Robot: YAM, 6 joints.
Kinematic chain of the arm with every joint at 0, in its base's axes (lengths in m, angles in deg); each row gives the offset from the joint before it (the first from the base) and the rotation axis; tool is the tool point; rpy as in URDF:
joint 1: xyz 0 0 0.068 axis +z
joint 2: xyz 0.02 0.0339 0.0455 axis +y
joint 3: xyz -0.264 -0.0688 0 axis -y
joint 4: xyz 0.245 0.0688 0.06 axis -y
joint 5: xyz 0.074 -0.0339 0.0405 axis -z
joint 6: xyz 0.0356 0 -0.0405 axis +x
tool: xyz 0 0 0 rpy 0 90 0
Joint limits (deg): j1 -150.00..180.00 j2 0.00..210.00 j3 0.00..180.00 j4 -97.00..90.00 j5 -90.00..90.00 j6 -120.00..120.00
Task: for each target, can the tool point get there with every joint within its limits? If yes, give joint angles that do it. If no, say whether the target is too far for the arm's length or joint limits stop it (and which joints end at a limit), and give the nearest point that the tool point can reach.
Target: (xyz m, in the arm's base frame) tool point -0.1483 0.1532 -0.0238
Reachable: yes | joints 138.08 135.55 48.67 -43.61 24.83 90.12
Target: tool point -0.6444 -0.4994 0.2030
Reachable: no: too far | nearest point -0.5074 -0.3932 0.1835 | short by 0.174 m
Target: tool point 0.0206 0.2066 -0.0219
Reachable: yes | joints 90.24 129.41 18.46 50.48 37.10 -59.80
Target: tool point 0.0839 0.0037 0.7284
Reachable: yes | joints -3.84 91.89 152.84 35.26 -15.09 78.43
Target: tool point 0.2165 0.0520 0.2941
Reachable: yes | joints 21.92 70.82 59.86 -55.67 66.25 75.04
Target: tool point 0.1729 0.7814 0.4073
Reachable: no: too far | nearest point 0.1309 0.5914 0.3340 | short by 0.208 m
